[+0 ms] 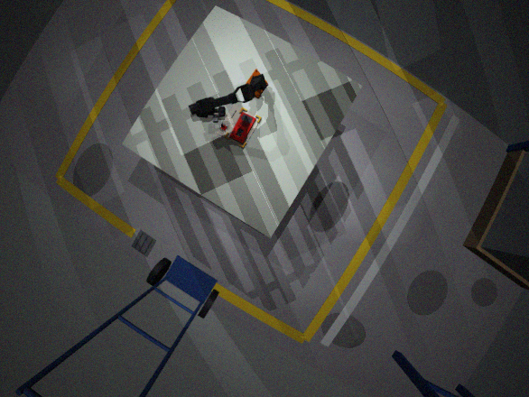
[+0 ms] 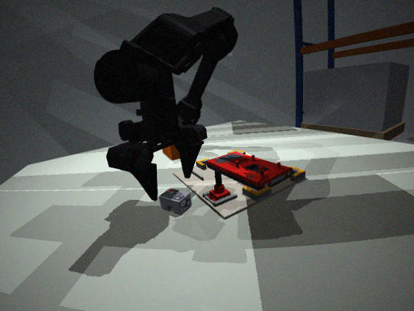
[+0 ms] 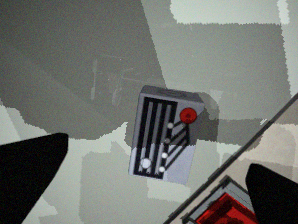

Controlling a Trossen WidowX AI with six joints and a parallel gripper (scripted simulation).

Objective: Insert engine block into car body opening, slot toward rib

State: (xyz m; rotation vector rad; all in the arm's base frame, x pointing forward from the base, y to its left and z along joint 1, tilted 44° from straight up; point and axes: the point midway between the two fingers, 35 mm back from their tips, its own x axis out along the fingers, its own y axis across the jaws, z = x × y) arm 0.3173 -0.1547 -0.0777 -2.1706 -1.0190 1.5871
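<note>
Right now the grey engine block is 30 mm below my gripper tip. Also, from my gripper tip: stand 30 mm ahead, 80 mm to the left, 10 mm below; then pale base plate 10 mm behind, 180 mm to the left, 30 mm below.
</note>
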